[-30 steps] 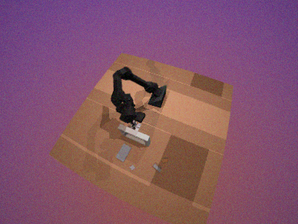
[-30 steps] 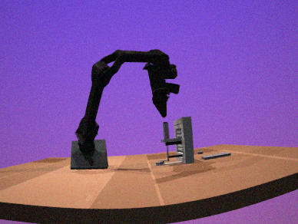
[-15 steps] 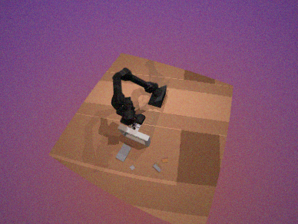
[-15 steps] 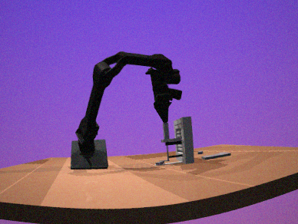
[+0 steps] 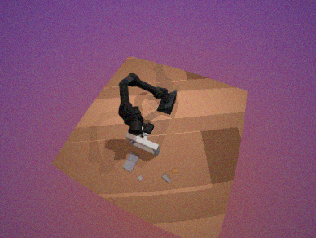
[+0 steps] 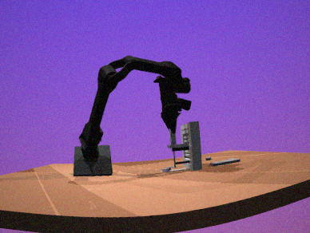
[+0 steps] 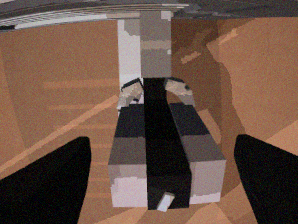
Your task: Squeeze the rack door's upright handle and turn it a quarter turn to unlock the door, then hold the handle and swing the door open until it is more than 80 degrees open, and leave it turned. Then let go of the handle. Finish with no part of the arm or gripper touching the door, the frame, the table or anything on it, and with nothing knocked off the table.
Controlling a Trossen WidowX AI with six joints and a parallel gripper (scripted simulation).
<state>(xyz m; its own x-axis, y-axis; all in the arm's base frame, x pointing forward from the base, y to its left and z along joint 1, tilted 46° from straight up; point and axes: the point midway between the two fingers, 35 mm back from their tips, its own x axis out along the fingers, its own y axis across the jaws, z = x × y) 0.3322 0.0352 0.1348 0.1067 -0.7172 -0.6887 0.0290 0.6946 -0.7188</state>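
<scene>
My gripper tip is now 10 mm past the upright handle and 40 mm above it. Also, from my gripper tip: orange piece 140 mm ahead, 310 mm to the left, 140 mm below; flat grey plate 210 mm ahead, 140 mm below.
</scene>
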